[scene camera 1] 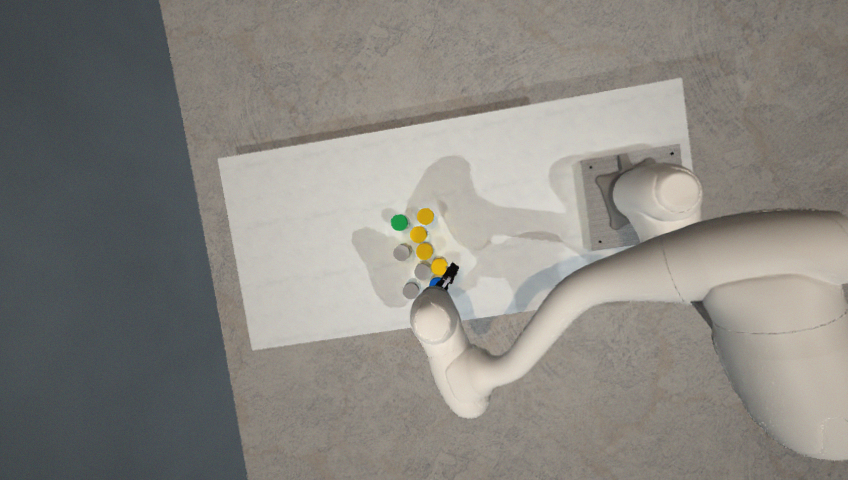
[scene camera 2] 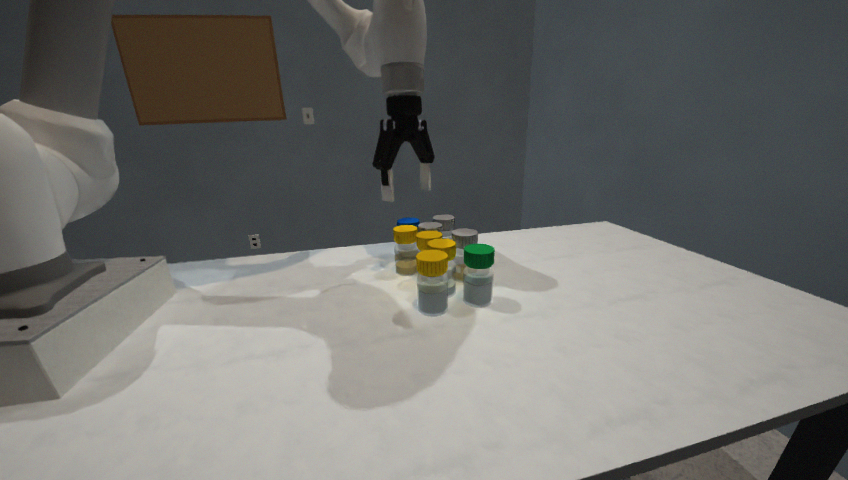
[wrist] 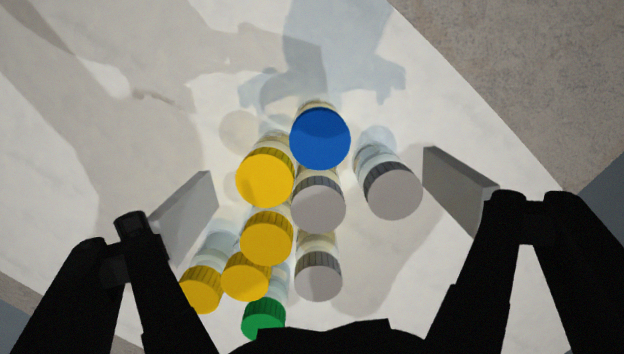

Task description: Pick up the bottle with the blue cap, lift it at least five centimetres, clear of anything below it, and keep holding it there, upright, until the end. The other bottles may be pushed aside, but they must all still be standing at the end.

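Seen in the pictures: gripper, fingertip midpoint: (scene camera 2: 408, 194) (wrist: 317, 177); arm's base, origin of the base link: (scene camera 2: 7, 296).
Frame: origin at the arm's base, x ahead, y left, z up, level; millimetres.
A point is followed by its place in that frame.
Observation:
The bottle with the blue cap (scene camera 1: 435, 281) {x 682, y 58, z 7 mm} (scene camera 2: 408, 222) {x 676, y 59, z 7 mm} (wrist: 320, 139) {x 681, y 77, z 7 mm} stands upright at one end of the cluster, partly hidden in both scene views. My gripper (scene camera 2: 406, 187) {x 682, y 66, z 72 mm} (wrist: 317, 177) {x 682, y 66, z 72 mm} is open and empty, pointing down above the bottles, with its fingertips higher than the caps. In the wrist view the blue cap lies between the two fingers sideways, a little towards the top of the picture. A yellow-capped bottle (scene camera 1: 439, 265) {x 652, y 12, z 7 mm} (scene camera 2: 405, 235) {x 645, y -8, z -1 mm} (wrist: 265, 180) {x 654, y 20, z 7 mm} and a grey-capped bottle (scene camera 1: 423, 271) {x 708, y 14, z 8 mm} (wrist: 318, 208) {x 712, y 17, z 7 mm} stand close beside it.
Another grey-capped bottle (scene camera 1: 410, 290) {x 770, y 59, z 7 mm} (scene camera 2: 443, 220) {x 759, y 39, z 6 mm} (wrist: 395, 195) {x 770, y 63, z 7 mm} stands near the right finger in the wrist view. Several more yellow- and grey-capped bottles and a green-capped one (scene camera 1: 399, 222) {x 728, y -165, z 8 mm} (scene camera 2: 478, 255) {x 715, y -187, z 5 mm} (wrist: 263, 317) {x 723, y -145, z 7 mm} stand in the cluster on the white table (scene camera 1: 285, 237) {x 1150, y -257, z -98 mm} (scene camera 2: 595, 356) {x 796, y -373, z -98 mm}.

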